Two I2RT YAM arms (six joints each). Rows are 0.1 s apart.
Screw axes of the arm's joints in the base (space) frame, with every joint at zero. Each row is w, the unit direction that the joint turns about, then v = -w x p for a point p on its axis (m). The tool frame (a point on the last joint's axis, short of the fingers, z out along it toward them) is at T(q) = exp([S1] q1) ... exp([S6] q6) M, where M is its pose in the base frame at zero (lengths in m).
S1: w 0 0 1 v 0 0 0
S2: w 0 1 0 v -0.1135 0 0.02
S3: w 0 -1 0 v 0.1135 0 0.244
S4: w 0 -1 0 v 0.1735 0 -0.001
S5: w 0 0 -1 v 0 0.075 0
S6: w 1 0 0 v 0 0.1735 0
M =
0 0 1 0.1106
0 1 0 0
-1 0 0 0.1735
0 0 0 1
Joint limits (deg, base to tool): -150..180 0..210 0..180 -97..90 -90..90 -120..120
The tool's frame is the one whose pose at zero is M.
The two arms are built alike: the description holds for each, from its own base.
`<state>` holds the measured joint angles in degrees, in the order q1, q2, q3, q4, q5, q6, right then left.
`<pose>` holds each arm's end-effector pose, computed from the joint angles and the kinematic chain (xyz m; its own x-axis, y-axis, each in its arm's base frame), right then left.
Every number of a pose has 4 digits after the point.
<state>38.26 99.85 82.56 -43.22 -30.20 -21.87 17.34 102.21 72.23 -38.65 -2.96 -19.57</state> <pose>0.2783 0.2422 0.2669 -0.3625 -0.6959 -0.6199 -0.9317 0.2867 0.2230 0.3411 0.1084 0.1991 -0.7319 -0.5789 -0.3594 -0.5951 0.8000 -0.0767</pose>
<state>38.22 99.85 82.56 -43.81 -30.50 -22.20 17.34 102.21 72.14 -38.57 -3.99 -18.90</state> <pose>0.2776 0.2416 0.2664 -0.3626 -0.6999 -0.6153 -0.9319 0.2816 0.2288 0.3408 0.1090 0.1987 -0.7369 -0.5686 -0.3656 -0.5921 0.8038 -0.0567</pose>
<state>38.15 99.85 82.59 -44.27 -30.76 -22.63 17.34 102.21 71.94 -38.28 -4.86 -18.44</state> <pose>0.2772 0.2409 0.2663 -0.3601 -0.7033 -0.6130 -0.9329 0.2758 0.2316 0.3406 0.1095 0.1980 -0.7395 -0.5611 -0.3719 -0.5908 0.8058 -0.0409</pose>
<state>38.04 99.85 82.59 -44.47 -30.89 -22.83 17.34 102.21 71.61 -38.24 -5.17 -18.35</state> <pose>0.2773 0.2402 0.2661 -0.3598 -0.7043 -0.6120 -0.9330 0.2742 0.2330 0.3396 0.1094 0.1964 -0.7417 -0.5601 -0.3691 -0.5915 0.8056 -0.0339</pose>
